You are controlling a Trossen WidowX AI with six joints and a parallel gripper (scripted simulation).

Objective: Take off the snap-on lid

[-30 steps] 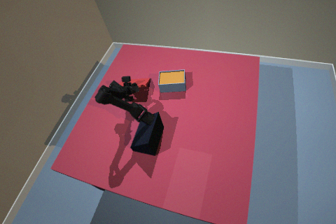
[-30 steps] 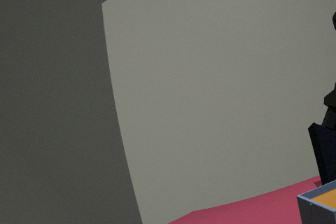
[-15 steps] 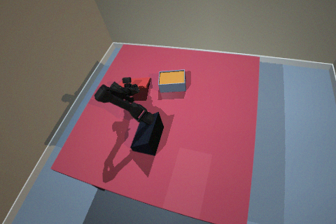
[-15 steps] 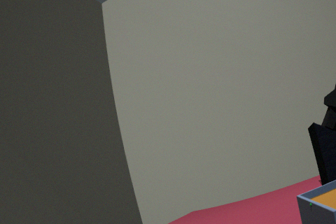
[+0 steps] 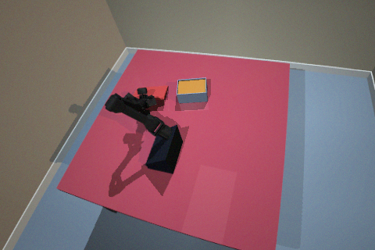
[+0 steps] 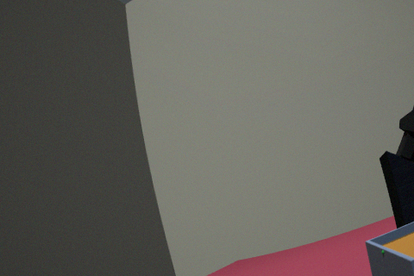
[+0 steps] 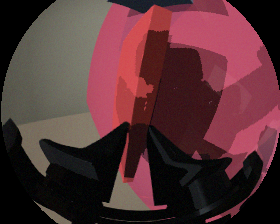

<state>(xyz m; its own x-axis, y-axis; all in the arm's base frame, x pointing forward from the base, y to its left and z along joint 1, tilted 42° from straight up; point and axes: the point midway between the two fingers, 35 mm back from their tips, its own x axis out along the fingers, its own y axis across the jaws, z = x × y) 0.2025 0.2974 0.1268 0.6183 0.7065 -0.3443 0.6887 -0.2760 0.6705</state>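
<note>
Now: gripper tip 7 cm short of the red lid, 3 cm to the right of it and 3 cm above it. The rest, counted from my gripper tip: storage box 26 cm to the right, 18 cm ahead, 2 cm below.
</note>
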